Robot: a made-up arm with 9 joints.
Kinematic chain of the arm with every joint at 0, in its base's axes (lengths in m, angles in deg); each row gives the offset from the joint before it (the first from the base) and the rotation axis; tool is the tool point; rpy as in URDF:
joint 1: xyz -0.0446 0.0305 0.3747 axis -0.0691 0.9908 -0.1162
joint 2: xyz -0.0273 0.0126 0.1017 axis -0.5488 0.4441 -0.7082
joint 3: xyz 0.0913 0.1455 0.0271 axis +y
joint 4: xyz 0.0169 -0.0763 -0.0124 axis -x
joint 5: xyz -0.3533 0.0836 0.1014 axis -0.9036 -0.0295 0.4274
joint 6: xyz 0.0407 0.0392 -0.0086 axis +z
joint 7: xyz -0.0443 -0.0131 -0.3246 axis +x
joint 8: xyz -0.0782 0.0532 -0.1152 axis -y
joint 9: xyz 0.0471 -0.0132 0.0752 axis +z
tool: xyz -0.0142 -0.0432 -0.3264 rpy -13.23 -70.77 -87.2
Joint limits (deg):
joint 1: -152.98..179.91
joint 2: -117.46..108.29
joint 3: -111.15..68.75
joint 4: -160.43..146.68
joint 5: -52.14..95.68
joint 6: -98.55..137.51
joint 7: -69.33..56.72
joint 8: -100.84..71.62
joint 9: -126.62..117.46
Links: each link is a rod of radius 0.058 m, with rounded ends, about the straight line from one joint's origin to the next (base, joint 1, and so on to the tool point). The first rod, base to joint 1, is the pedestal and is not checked.
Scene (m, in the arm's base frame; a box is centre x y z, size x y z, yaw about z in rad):
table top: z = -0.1
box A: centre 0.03 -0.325 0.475 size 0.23 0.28 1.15 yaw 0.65
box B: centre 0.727 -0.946 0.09 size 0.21 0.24 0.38 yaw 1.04
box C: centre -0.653 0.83 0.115 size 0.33 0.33 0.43 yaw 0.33
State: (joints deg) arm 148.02 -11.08 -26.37 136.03 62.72 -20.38 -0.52 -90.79 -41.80
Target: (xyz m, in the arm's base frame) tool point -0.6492 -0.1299 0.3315
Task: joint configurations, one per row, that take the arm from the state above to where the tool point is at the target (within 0.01 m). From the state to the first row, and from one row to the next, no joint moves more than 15 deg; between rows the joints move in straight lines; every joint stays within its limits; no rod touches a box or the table.
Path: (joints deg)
1: 155.92 -23.89 -37.24 138.69 56.33 -22.08 -1.40 -93.30 -50.54
2: 163.82 -36.69 -48.11 141.36 49.94 -23.78 -2.28 -95.82 -59.29
3: 171.72 -49.50 -58.99 144.02 43.54 -25.48 -3.16 -98.33 -68.03
4: 179.62 -62.31 -69.86 146.68 37.15 -27.18 -4.04 -100.84 -76.78
5: 167.05 -55.62 -70.52 138.10 31.22 -29.75 -1.77 -96.58 -70.00
6: 154.49 -48.93 -71.19 129.52 25.29 -32.32 0.49 -92.33 -63.23
7: 141.93 -42.24 -71.85 120.93 19.35 -34.89 2.75 -88.07 -56.45
8: 129.37 -35.56 -72.51 112.35 13.42 -37.46 5.02 -83.81 -49.68
9: 116.81 -28.87 -73.18 103.77 7.49 -40.03 7.28 -79.56 -42.90

